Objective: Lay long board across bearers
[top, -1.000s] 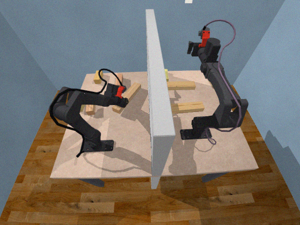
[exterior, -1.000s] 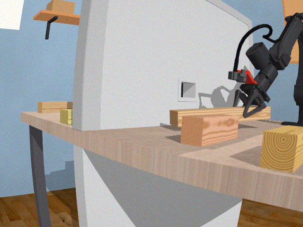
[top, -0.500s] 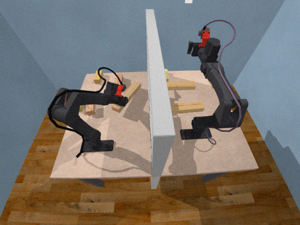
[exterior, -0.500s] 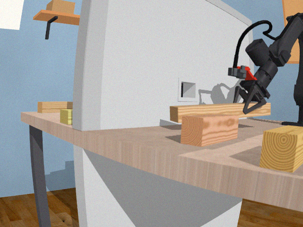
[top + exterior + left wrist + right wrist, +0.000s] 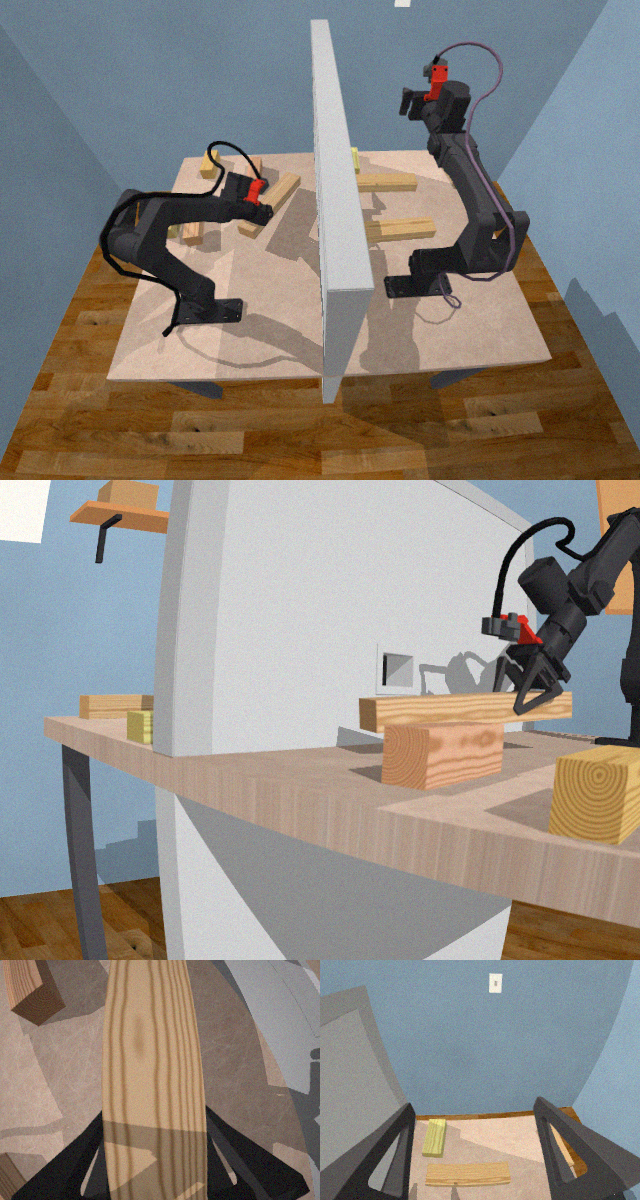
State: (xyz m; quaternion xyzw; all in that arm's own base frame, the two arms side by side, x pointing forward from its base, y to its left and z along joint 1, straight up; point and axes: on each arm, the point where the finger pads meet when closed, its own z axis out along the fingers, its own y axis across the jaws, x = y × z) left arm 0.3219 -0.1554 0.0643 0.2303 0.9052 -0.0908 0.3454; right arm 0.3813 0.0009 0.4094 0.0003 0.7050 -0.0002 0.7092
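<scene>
Right now the long board is 4 cm ahead of my left hand and 3 cm to the right of it. Round my left hand: orange block (24 cm ahead, 4 cm to the left, 4 cm below); yellow block (33 cm ahead, 23 cm to the left, 4 cm below); yellow-green offcut (35 cm to the right, 27 cm ahead, 5 cm below).
</scene>
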